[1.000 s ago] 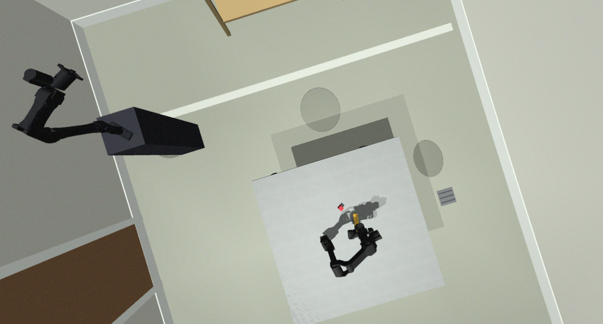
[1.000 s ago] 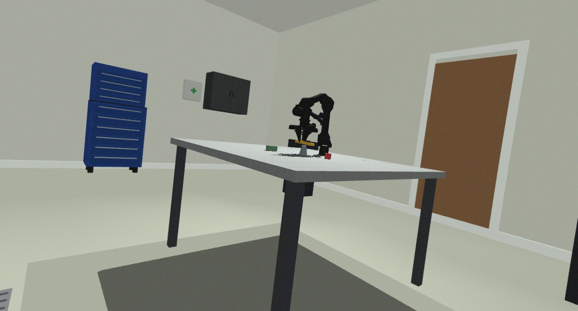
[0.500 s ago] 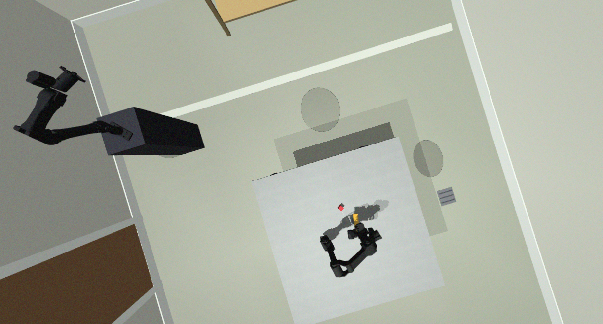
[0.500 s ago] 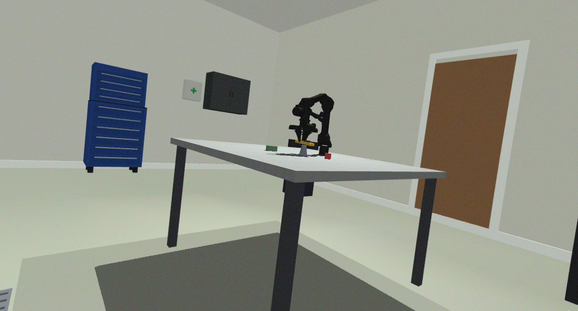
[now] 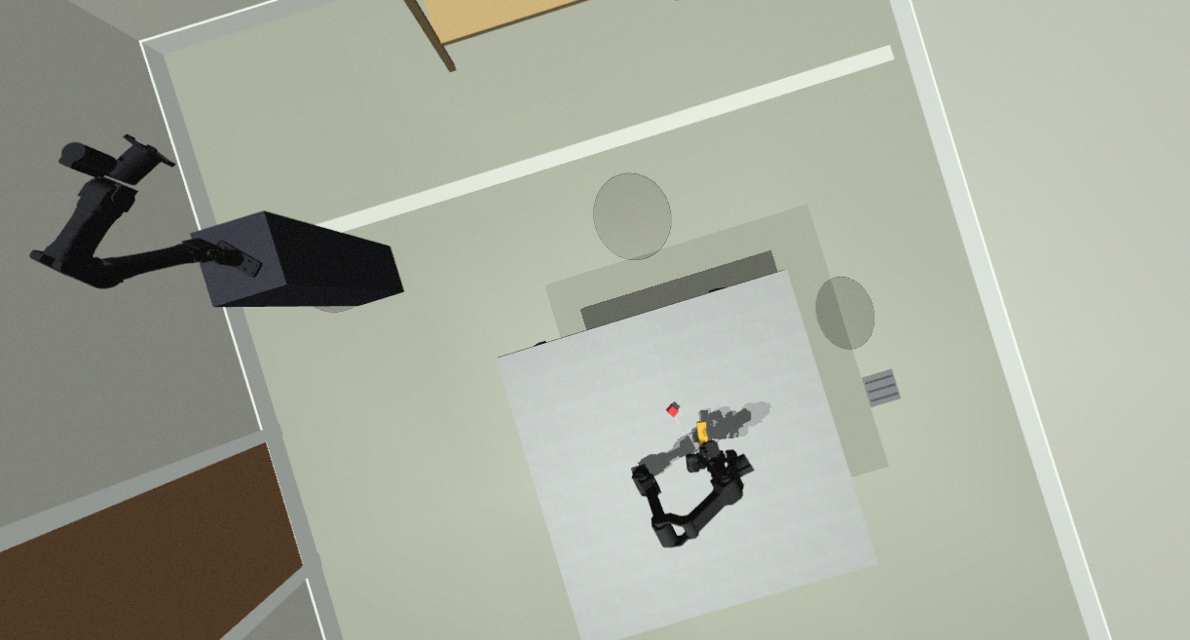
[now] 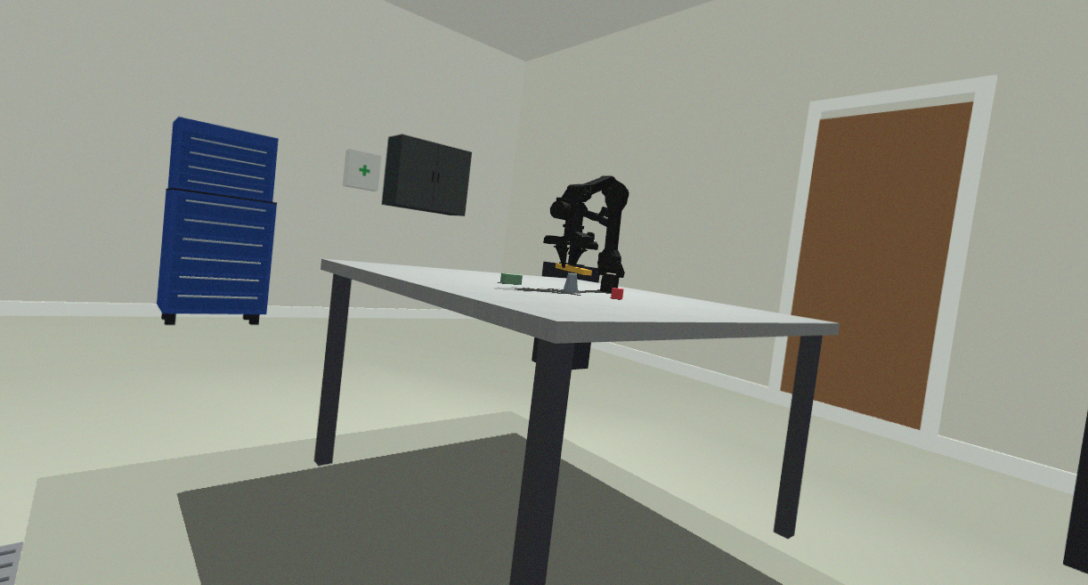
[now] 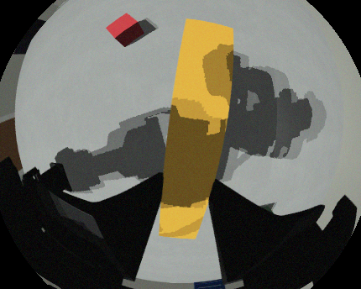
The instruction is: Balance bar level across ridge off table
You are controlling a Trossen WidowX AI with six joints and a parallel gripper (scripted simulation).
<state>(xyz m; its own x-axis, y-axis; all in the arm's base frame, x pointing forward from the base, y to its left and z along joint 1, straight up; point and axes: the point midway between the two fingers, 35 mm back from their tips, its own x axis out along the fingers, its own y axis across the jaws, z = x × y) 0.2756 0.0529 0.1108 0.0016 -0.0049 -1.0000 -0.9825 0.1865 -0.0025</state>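
My gripper tip is 30 mm to the right of the yellow bar and 10 mm short of it. From my gripper tip the other things lie so: green block (140 mm to the right, 130 mm ahead, 60 mm below); then red block (170 mm to the left, 70 mm behind, 60 mm below).
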